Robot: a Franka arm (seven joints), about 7 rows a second.
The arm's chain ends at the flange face. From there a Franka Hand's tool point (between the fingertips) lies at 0.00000 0.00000 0.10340 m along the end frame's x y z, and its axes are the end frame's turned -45 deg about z.
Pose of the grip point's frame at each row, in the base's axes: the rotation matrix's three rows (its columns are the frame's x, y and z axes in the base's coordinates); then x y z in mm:
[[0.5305, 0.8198, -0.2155], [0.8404, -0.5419, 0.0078], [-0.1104, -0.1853, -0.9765]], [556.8, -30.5, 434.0]
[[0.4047, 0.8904, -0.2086], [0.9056, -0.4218, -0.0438], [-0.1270, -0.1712, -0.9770]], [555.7, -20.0, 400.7]
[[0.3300, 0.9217, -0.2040], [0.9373, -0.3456, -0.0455], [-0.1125, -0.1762, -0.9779]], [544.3, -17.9, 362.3]
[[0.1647, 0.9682, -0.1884], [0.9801, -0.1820, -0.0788], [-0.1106, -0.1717, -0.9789]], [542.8, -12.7, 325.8]
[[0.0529, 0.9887, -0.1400], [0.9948, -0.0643, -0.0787], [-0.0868, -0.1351, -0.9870]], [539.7, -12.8, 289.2]
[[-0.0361, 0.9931, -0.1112], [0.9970, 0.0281, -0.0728], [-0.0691, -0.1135, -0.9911]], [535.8, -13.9, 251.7]
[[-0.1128, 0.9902, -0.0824], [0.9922, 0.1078, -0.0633], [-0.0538, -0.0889, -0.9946]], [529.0, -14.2, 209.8]
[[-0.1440, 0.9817, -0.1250], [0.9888, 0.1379, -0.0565], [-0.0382, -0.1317, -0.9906]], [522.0, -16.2, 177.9]
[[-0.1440, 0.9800, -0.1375], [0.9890, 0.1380, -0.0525], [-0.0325, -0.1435, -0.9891]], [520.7, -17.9, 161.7]
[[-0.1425, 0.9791, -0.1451], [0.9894, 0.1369, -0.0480], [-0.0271, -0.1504, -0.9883]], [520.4, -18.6, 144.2]
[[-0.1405, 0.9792, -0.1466], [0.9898, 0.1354, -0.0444], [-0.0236, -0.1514, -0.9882]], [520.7, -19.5, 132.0]
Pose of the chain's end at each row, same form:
[[0.9548, 0.2046, -0.2155], [0.2111, -0.9774, 0.0078], [-0.2091, -0.0530, -0.9765]], [579.1, -31.3, 535.0]
[[0.9158, 0.3434, -0.2086], [0.3421, -0.9386, -0.0438], [-0.2109, -0.0313, -0.9770]], [577.3, -15.5, 501.7]
[[0.8851, 0.4184, -0.2040], [0.4184, -0.9071, -0.0455], [-0.2041, -0.0450, -0.9779]], [565.4, -13.2, 463.4]
[[0.8011, 0.5682, -0.1884], [0.5643, -0.8217, -0.0788], [-0.1996, -0.0432, -0.9789]], [562.3, -4.6, 427.0]
[[0.7365, 0.6617, -0.1400], [0.6580, -0.7489, -0.0787], [-0.1569, -0.0342, -0.9870]], [554.2, -4.7, 391.3]
[[0.6767, 0.7278, -0.1112], [0.7249, -0.6851, -0.0728], [-0.1291, -0.0314, -0.9911]], [547.3, -6.4, 354.2]
[[0.6204, 0.7799, -0.0824], [0.7778, -0.6254, -0.0633], [-0.1009, -0.0248, -0.9946]], [537.5, -7.7, 312.6]
[[0.5923, 0.7960, -0.1250], [0.7967, -0.6017, -0.0565], [-0.1201, -0.0661, -0.9906]], [534.9, -10.4, 280.3]
[[0.5911, 0.7948, -0.1375], [0.7969, -0.6017, -0.0525], [-0.1245, -0.0785, -0.9891]], [534.9, -12.5, 264.0]
[[0.5916, 0.7931, -0.1451], [0.7964, -0.6028, -0.0480], [-0.1255, -0.0872, -0.9883]], [535.4, -13.6, 246.4]
[[0.5931, 0.7917, -0.1466], [0.7956, -0.6042, -0.0444], [-0.1237, -0.0904, -0.9882]], [535.9, -14.9, 234.2]

